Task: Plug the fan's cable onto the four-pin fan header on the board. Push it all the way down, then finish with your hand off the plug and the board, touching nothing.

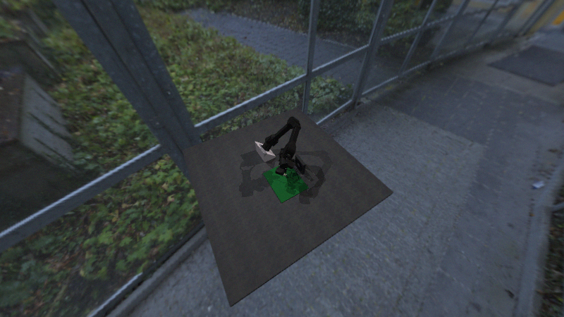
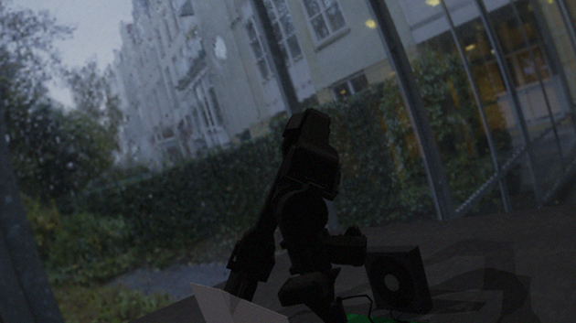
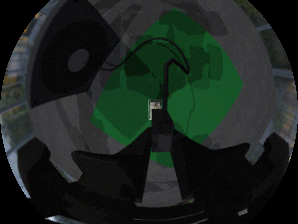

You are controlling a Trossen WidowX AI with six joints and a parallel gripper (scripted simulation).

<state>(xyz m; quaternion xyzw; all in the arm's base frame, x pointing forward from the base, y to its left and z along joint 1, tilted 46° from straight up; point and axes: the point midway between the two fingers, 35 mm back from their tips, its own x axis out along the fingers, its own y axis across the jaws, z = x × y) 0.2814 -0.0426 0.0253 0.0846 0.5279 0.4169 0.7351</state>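
The header lies 1 cm to the left of my gripper tip and 6 cm below it. From my gripper tip the other things lie so: green board: 5 cm ahead, 2 cm to the right, 7 cm below; dark plug: 1 cm ahead, 1 cm above; black fan: 3 cm ahead, 14 cm to the left.
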